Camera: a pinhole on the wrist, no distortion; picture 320 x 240 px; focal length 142.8 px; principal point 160.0 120.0 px. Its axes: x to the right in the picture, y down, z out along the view. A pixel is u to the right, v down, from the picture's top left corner.
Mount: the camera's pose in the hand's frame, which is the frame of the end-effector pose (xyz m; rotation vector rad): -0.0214 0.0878 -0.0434 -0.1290 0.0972 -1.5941
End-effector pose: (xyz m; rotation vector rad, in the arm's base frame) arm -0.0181 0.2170 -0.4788 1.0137 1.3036 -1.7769
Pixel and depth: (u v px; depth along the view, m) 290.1 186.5 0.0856
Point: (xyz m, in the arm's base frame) -0.0287 0.1760 -0.5014
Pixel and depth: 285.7 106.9 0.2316
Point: -0.1446 0.0593 -0.3837
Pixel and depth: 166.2 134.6 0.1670
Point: 0.0239 0.0794 -0.5082
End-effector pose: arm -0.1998 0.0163 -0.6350 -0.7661 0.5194 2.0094
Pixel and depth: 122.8 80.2 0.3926
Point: -0.4555 0.0934 -0.3152
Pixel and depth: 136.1 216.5 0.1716
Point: -0.3823 0.0953 -0.6309
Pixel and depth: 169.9 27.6 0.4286
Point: -0.2997 0.0985 -0.1647
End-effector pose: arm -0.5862 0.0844 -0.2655 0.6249 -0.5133 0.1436
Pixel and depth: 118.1 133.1 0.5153
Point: -0.7556 0.0109 0.2303
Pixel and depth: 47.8 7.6 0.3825
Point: -1.0757 0.1957 0.0733
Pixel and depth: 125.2 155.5 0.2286
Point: -0.6393 0.0978 -0.0349
